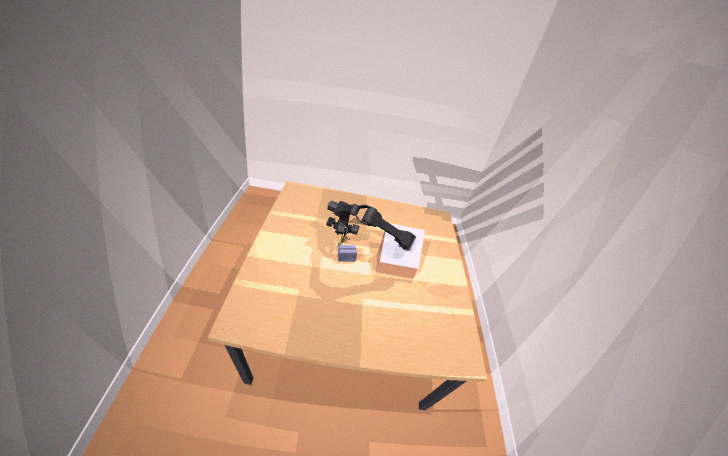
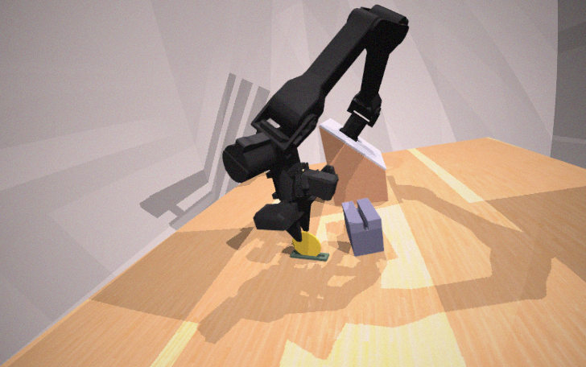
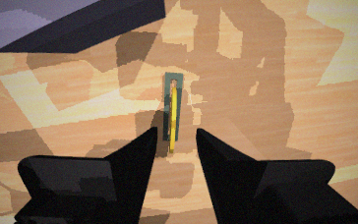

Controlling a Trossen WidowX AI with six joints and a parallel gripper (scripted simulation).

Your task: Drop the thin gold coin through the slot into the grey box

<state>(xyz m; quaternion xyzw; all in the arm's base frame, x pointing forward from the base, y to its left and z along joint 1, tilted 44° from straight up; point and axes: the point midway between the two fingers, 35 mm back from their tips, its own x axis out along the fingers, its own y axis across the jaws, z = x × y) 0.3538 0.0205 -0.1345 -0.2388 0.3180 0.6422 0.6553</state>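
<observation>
Now: gripper tip 2 cm above the thin gold coin.
</observation>
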